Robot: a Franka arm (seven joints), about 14 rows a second.
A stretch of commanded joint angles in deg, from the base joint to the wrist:
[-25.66 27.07 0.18 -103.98 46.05 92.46 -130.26]
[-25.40 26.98 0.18 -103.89 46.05 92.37 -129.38]
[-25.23 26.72 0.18 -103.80 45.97 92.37 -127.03]
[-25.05 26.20 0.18 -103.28 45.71 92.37 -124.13]
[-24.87 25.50 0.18 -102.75 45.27 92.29 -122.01]
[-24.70 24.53 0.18 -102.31 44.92 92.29 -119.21]
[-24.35 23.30 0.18 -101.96 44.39 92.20 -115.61]
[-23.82 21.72 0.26 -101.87 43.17 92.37 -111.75]
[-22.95 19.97 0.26 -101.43 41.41 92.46 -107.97]
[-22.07 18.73 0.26 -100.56 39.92 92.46 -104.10]
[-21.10 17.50 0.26 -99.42 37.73 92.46 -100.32]
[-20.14 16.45 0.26 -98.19 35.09 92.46 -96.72]
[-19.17 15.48 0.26 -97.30 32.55 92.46 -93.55]
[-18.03 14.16 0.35 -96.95 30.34 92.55 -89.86]
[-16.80 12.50 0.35 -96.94 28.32 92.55 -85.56]
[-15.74 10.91 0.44 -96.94 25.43 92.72 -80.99]
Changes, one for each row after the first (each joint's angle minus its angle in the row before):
[0.26 -0.09 0.00 0.09 0.00 -0.09 0.88]
[0.17 -0.26 0.00 0.09 -0.08 0.00 2.35]
[0.18 -0.52 0.00 0.52 -0.26 0.00 2.90]
[0.18 -0.70 0.00 0.53 -0.44 -0.08 2.12]
[0.17 -0.97 0.00 0.44 -0.35 0.00 2.80]
[0.35 -1.23 0.00 0.35 -0.53 -0.09 3.60]
[0.53 -1.58 0.08 0.09 -1.22 0.17 3.86]
[0.87 -1.75 0.00 0.44 -1.76 0.09 3.78]
[0.88 -1.24 0.00 0.87 -1.49 0.00 3.87]
[0.97 -1.23 0.00 1.14 -2.19 0.00 3.78]
[0.96 -1.05 0.00 1.23 -2.64 0.00 3.60]
[0.97 -0.97 0.00 0.89 -2.54 0.00 3.17]
[1.14 -1.32 0.09 0.35 -2.21 0.09 3.69]
[1.23 -1.66 0.00 0.01 -2.02 0.00 4.30]
[1.06 -1.59 0.09 0.00 -2.89 0.17 4.57]

